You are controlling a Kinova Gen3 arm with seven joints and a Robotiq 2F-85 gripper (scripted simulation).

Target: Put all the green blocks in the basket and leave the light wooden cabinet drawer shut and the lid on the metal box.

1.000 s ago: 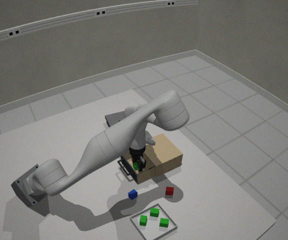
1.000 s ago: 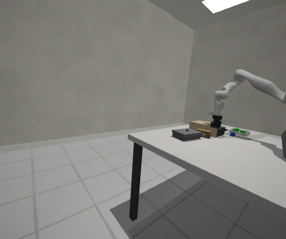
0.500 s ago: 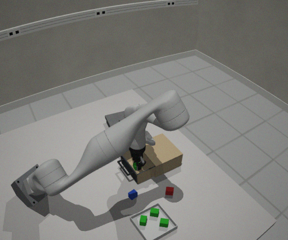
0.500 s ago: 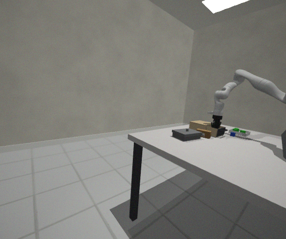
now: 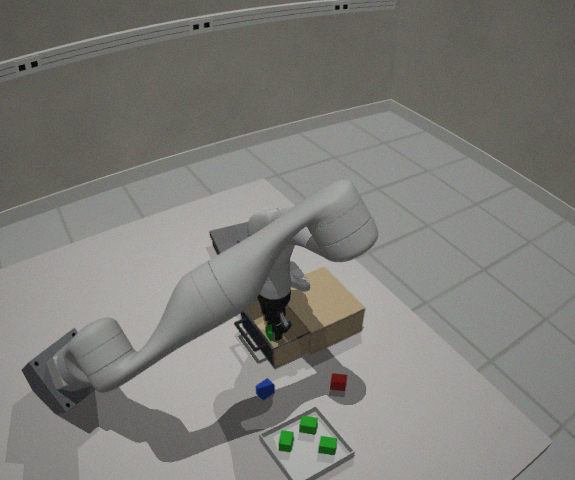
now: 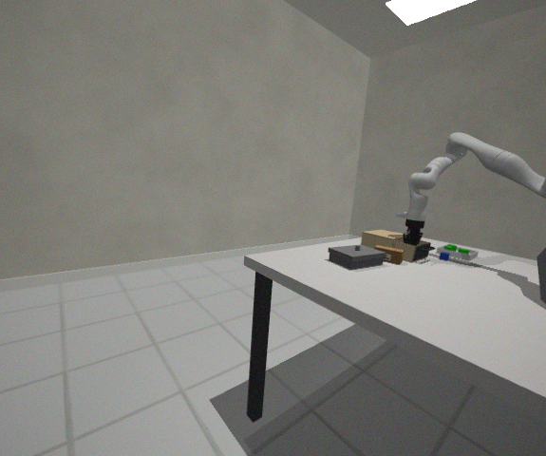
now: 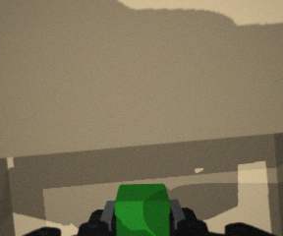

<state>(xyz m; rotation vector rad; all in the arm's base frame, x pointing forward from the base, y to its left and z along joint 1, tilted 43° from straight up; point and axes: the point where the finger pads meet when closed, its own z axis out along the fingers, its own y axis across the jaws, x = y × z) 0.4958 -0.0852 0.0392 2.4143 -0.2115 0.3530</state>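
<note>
My hand is 160 mm past the grey basket, 290 mm to the left of it and 20 mm above it. Also, from my hand: blue block: 120 mm behind, 110 mm to the right, 20 mm below; then light wooden cabinet: 70 mm ahead, 10 mm to the right; then darker brown wooden box: 50 mm ahead, 150 mm to the left.
</note>
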